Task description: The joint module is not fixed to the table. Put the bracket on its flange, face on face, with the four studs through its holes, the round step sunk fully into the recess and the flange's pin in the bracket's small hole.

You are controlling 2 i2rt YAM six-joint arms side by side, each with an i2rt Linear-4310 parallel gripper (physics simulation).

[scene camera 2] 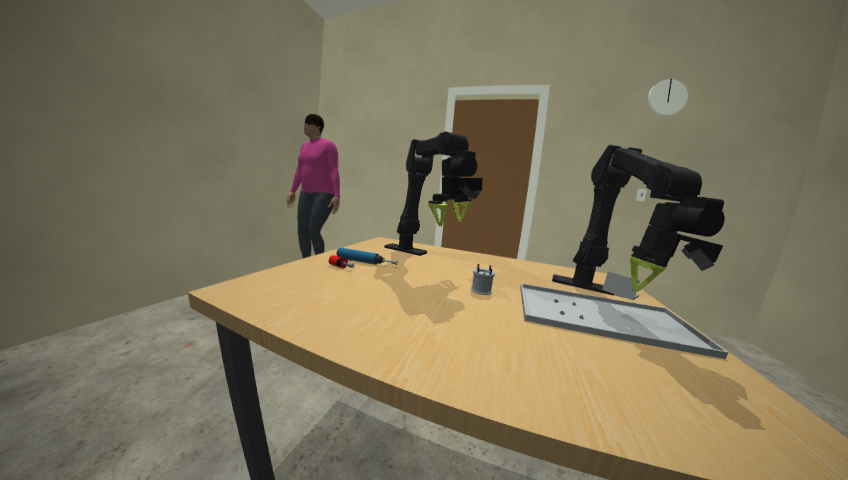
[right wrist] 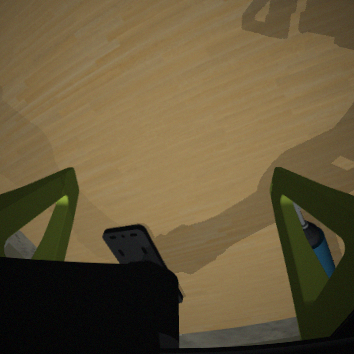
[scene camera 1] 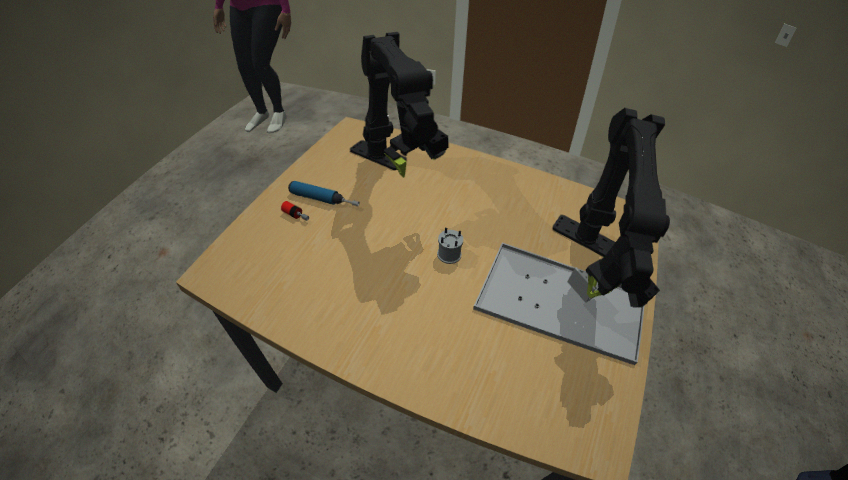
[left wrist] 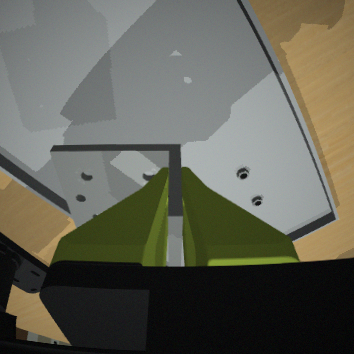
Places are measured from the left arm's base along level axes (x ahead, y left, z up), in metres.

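Pixels of known places: left gripper, fingertip midpoint: (scene camera 2: 635, 290) (scene camera 1: 589, 295) (left wrist: 174, 178); right gripper, fingertip midpoint: (scene camera 2: 450, 223) (right wrist: 173, 178) (scene camera 1: 417, 167); left arm's base at its link origin: (scene camera 2: 581, 285) (scene camera 1: 585, 237); right arm's base at its link origin: (scene camera 2: 405, 250) (scene camera 1: 377, 155).
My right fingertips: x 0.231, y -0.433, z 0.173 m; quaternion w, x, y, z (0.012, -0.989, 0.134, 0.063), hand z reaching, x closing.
Observation:
Ahead of a thing's pixels: the offset from my right fingertips to its top centre. "spot": to the spot under its first point.
The grey joint module {dx +0.063, dy +0.152, dz -0.098 m} (scene camera 1: 449, 249) (scene camera 2: 482, 281) stands upright on the table, its studs pointing up; the flange's pin is too small to make out. My left gripper (scene camera 1: 589, 296) (scene camera 2: 639, 289) (left wrist: 174, 178) is shut on one wall of the angled grey bracket (scene camera 1: 575, 283) (scene camera 2: 620, 286) (left wrist: 112, 187). It holds the bracket above the tray, right of the module in both scene views. The bracket's holed plate lies to the left of the fingers in the left wrist view, partly hidden by them. My right gripper (scene camera 2: 450, 223) (right wrist: 173, 178) is open and empty, high over the table near its own base.
The shallow grey tray {dx +0.016, dy +0.476, dz -0.157 m} (scene camera 1: 499, 285) (scene camera 2: 595, 331) (left wrist: 250, 125) holds several small nuts, two of them beside the left fingers in the left wrist view. A blue driver tool {spot: dx +0.138, dy -0.285, dz -0.138 m} (scene camera 1: 312, 192) (scene camera 2: 357, 255) (right wrist: 324, 256) and a shorter red one {dx +0.215, dy -0.277, dz -0.138 m} (scene camera 1: 290, 208) (scene camera 2: 337, 261) lie at the table's left side.

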